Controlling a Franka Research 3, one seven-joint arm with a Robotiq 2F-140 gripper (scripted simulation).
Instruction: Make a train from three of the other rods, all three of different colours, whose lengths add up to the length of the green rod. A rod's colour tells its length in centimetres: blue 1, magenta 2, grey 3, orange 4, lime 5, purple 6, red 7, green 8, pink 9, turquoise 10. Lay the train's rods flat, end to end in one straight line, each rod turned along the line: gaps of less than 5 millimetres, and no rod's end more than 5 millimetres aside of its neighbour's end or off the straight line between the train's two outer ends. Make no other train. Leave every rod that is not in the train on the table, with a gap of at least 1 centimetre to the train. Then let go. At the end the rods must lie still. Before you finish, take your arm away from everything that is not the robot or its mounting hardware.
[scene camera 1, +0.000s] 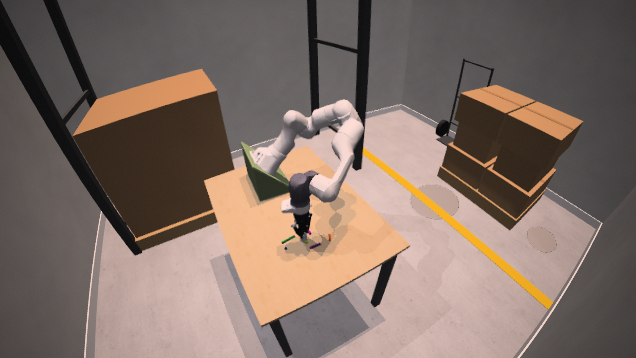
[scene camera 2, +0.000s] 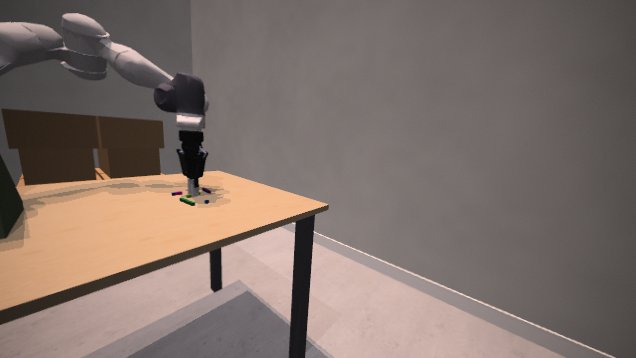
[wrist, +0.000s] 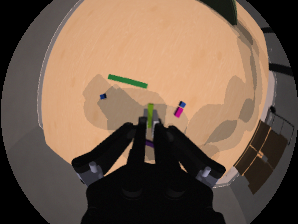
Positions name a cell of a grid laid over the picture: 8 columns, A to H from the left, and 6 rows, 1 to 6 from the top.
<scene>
In view: the gripper (scene camera 2: C4).
The gripper also shows in the wrist view (wrist: E4).
</scene>
